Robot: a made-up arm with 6 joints.
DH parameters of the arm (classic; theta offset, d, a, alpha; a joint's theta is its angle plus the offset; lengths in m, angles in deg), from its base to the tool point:
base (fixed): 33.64 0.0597 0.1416 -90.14
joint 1: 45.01 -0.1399 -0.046 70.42
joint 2: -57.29 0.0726 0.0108 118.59
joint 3: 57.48 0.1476 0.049 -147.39
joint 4: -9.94 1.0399 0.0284 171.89
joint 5: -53.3 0.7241 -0.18 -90
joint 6: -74.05 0 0.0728 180
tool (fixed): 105.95 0.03 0 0
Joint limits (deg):
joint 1: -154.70..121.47
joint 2: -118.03..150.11
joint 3: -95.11..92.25
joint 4: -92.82..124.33
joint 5: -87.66..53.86
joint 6: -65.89..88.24
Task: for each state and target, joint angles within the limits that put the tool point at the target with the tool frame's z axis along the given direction. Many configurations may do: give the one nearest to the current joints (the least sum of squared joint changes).
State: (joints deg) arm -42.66 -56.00 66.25 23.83 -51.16 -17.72
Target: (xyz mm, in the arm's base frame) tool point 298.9 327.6 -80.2 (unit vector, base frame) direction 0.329 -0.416 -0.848
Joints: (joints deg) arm -45.14 -81.73 76.63 26.67 -61.10 -52.41
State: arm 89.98 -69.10 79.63 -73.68 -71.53 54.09
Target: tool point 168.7 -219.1 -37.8 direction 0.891 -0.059 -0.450
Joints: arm 80.55 -59.99 79.12 -92.76 -65.03 63.82
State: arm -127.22 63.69 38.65 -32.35 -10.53 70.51
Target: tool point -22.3 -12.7 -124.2 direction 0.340 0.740 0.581
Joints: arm -82.20 53.98 30.40 -46.83 -4.05 57.45
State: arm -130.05 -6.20 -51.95 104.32 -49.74 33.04
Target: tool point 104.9 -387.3 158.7 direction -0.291 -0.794 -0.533
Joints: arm -131.16 -20.61 -68.59 82.26 -78.30 11.26
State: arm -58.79 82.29 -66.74 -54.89 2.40 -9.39
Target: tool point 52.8 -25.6 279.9 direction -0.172 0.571 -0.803
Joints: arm -26.58 86.52 -65.98 -76.01 24.35 3.32
